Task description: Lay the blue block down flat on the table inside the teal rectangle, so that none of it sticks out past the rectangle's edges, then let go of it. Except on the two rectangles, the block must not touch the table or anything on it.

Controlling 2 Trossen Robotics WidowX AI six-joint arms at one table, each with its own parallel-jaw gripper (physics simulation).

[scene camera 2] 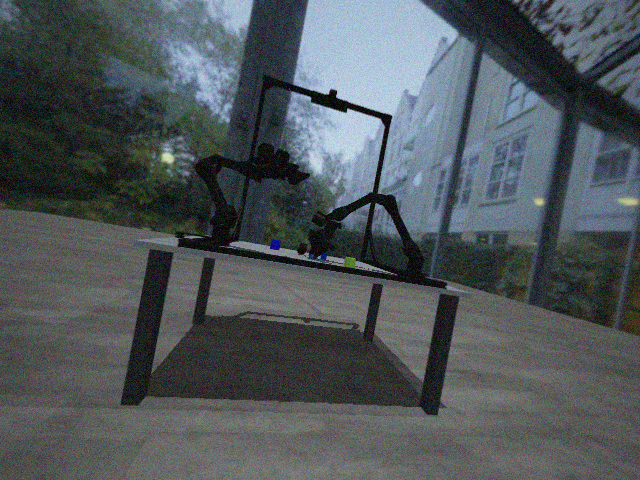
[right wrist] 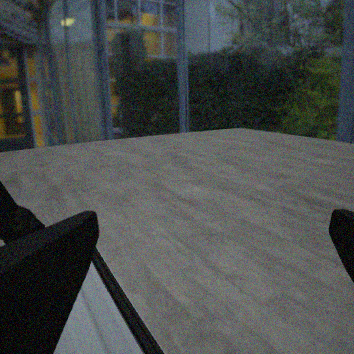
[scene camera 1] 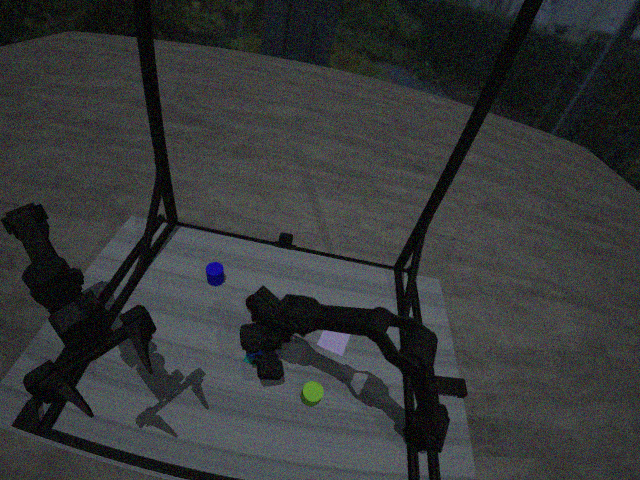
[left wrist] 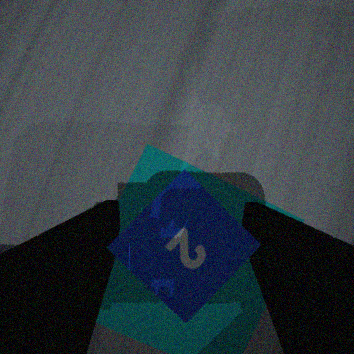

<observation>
My right gripper [scene camera 1: 122, 393] is open and holds nothing. I also see my left gripper [scene camera 1: 252, 354] and a teal rectangle [left wrist: 128, 306].
My left gripper also shows in the left wrist view [left wrist: 181, 212]. My right gripper shows as well in scene camera 2 [scene camera 2: 304, 171] and in the right wrist view [right wrist: 214, 222].
</observation>
